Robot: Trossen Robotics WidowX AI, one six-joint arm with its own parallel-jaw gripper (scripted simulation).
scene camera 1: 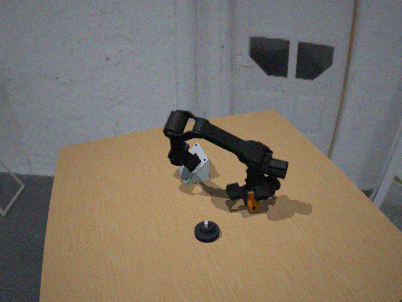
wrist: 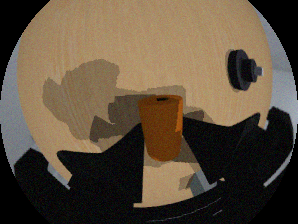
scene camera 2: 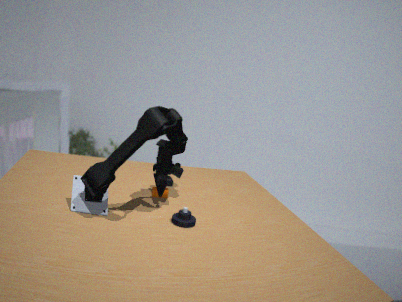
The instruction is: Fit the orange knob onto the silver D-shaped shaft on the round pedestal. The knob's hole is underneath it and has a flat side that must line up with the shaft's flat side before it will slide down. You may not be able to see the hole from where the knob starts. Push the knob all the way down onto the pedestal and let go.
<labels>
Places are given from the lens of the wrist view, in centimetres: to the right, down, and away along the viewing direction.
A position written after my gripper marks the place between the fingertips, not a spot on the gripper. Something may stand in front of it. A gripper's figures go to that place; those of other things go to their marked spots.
my gripper (wrist: pixel 160 123): 1, 1, 10
orange knob (wrist: pixel 161 115): 1, 0, 6
</labels>
